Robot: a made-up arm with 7 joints. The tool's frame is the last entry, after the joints.
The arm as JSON. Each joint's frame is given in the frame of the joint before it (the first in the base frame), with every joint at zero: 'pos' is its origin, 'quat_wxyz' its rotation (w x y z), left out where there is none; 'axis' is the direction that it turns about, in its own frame. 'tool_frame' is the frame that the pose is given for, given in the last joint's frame.
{
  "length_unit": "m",
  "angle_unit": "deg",
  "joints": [
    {
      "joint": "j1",
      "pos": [
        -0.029,
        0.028,
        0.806
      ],
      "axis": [
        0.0,
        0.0,
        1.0
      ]
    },
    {
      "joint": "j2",
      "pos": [
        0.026,
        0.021,
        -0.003
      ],
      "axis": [
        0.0,
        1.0,
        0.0
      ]
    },
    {
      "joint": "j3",
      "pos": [
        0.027,
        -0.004,
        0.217
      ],
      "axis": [
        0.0,
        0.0,
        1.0
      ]
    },
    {
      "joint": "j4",
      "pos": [
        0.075,
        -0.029,
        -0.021
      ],
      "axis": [
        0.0,
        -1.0,
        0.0
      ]
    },
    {
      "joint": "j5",
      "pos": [
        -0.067,
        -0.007,
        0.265
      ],
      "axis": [
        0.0,
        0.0,
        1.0
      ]
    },
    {
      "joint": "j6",
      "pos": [
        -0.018,
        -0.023,
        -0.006
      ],
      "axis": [
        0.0,
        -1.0,
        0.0
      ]
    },
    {
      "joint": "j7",
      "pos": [
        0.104,
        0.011,
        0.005
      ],
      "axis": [
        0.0,
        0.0,
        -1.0
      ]
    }
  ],
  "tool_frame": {
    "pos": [
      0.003,
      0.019,
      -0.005
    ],
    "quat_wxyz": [
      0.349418,
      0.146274,
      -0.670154,
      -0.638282
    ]
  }
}
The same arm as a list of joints. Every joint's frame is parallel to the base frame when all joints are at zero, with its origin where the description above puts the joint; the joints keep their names.
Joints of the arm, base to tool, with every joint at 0 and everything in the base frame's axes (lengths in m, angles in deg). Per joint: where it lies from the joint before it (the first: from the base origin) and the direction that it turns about. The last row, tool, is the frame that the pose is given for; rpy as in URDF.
j1: offset -0.029 0.028 0.806 axis 0 0 1
j2: offset 0.026 0.021 -0.003 axis 0 1 0
j3: offset 0.027 -0.004 0.217 axis 0 0 1
j4: offset 0.075 -0.029 -0.021 axis 0 -1 0
j5: offset -0.067 -0.007 0.265 axis 0 0 1
j6: offset -0.018 -0.023 -0.006 axis 0 -1 0
j7: offset 0.104 0.011 0.005 axis 0 0 -1
tool: offset 0.003 0.019 -0.005 rpy 86.48 -16.36 -138

